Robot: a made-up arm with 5 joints.
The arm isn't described. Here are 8 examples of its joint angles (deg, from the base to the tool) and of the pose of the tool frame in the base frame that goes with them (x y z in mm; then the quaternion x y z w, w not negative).
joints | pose
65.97 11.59 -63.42 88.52 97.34 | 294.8 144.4 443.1 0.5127 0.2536 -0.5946 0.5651
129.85 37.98 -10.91 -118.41 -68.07 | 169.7 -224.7 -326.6 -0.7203 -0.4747 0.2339 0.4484
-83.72 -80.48 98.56 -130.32 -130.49 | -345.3 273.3 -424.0 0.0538 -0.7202 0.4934 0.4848
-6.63 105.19 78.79 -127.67 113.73 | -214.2 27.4 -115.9 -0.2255 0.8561 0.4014 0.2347
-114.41 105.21 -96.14 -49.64 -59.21 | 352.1 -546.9 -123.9 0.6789 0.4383 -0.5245 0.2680
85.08 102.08 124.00 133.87 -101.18 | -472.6 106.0 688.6 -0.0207 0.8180 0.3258 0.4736
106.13 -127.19 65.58 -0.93 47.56 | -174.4 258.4 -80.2 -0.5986 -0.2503 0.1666 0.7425
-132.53 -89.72 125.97 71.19 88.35 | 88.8 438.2 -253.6 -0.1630 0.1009 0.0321 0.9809
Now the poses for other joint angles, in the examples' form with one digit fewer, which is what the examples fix.
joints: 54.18 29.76 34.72 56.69 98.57
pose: 238 -390 104 -0.107 -0.038 -0.939 0.326
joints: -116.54 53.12 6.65 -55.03 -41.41
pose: -261 -293 -166 -0.074 -0.436 0.689 0.574
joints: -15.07 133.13 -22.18 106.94 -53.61
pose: -18 -121 309 0.415 -0.688 -0.514 0.299
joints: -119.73 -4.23 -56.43 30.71 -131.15
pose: 24 -113 132 0.918 0.028 -0.350 0.186
